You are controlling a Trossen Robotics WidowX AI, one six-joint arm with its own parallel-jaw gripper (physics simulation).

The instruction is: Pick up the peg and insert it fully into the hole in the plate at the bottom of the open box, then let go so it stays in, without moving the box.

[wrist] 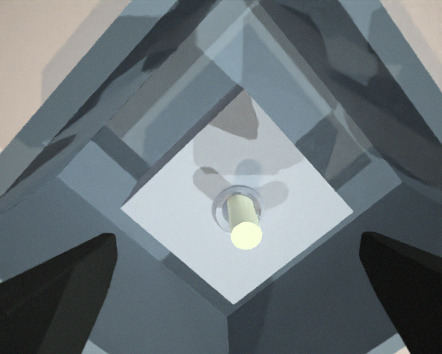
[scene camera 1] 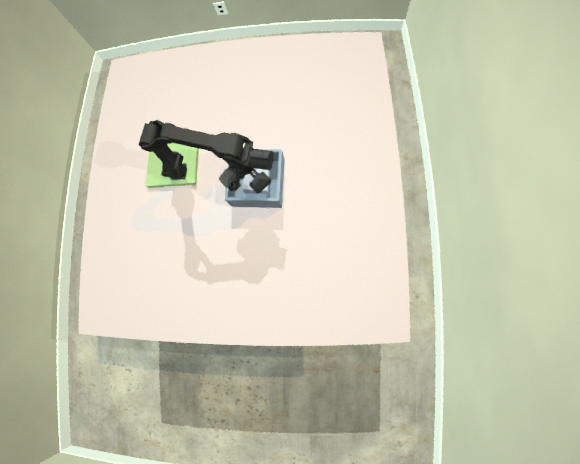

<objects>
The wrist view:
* gripper: 239,244
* blue-grey box: 350,93
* pale yellow-green peg: 245,231
</objects>
